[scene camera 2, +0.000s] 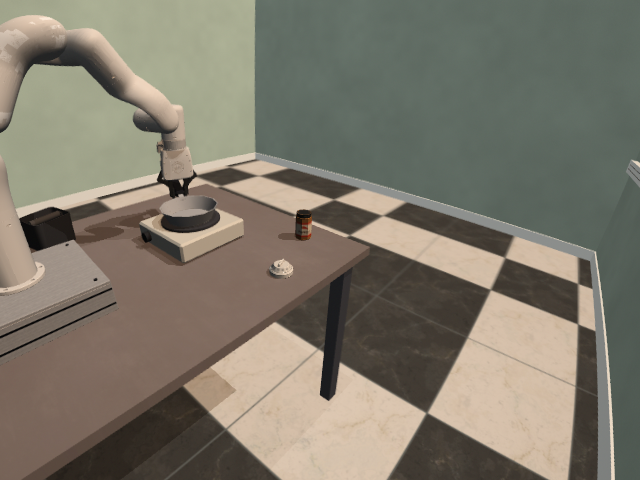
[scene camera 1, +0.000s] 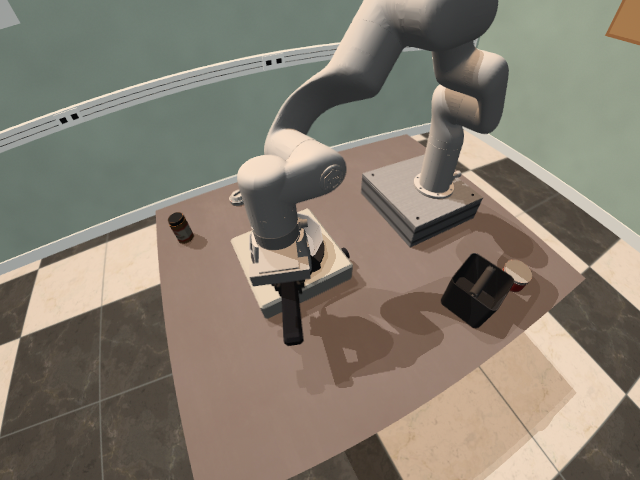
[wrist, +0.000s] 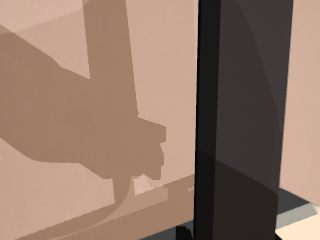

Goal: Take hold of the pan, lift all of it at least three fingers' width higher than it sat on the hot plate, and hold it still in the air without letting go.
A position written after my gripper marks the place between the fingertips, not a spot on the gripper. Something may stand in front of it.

I see my gripper (scene camera 2: 179, 197), a pan (scene camera 2: 185, 211) and a cream hot plate (scene camera 1: 336, 268).
The pan is seen too in scene camera 1 (scene camera 1: 289, 291) and in the wrist view (wrist: 242, 60). The cream hot plate shows as well in scene camera 2 (scene camera 2: 183, 243). My gripper also shows in scene camera 1 (scene camera 1: 290, 289).
